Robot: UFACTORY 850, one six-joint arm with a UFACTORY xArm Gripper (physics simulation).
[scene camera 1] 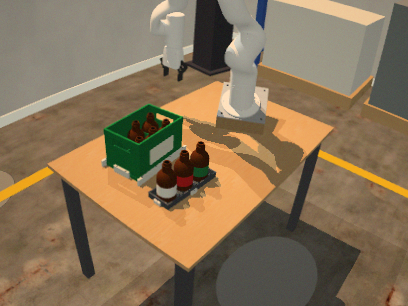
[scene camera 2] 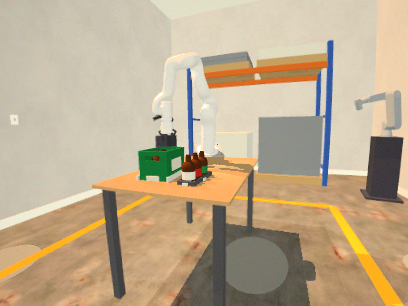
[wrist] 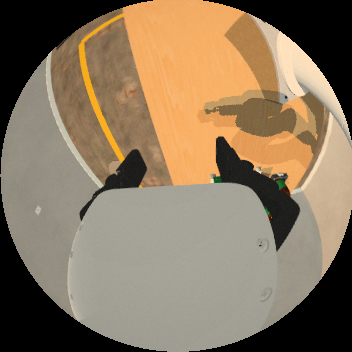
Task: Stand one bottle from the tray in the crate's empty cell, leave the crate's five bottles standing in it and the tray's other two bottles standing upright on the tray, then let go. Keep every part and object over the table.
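Observation:
My gripper (scene camera 1: pixel 173 77) (scene camera 2: pixel 167 133) (wrist: pixel 176 153) is open and empty, pointing down high above the table level, beyond the crate in scene camera 1. The green crate (scene camera 1: pixel 120 150) (scene camera 2: pixel 150 169) holds brown bottles, whose tops show; its empty cell is hidden by the walls. The dark tray (scene camera 1: pixel 172 203) lies beside the crate. On it stand three upright brown bottles in a row: white-labelled (scene camera 1: pixel 166 191) (scene camera 2: pixel 188 176), red-labelled (scene camera 1: pixel 184 181) (scene camera 2: pixel 198 172) and green-labelled (scene camera 1: pixel 201 171) (scene camera 2: pixel 204 169). In the wrist view the fingers and gripper body hide most of the crate and tray.
The wooden table (scene camera 1: pixel 235 210) (scene camera 2: pixel 215 192) carries the crate, the tray and the robot's base (scene camera 1: pixel 242 107). Pale locating blocks (scene camera 1: pixel 121 171) sit around the crate's foot. A dark pedestal (scene camera 1: pixel 212 40) stands on the floor behind the table.

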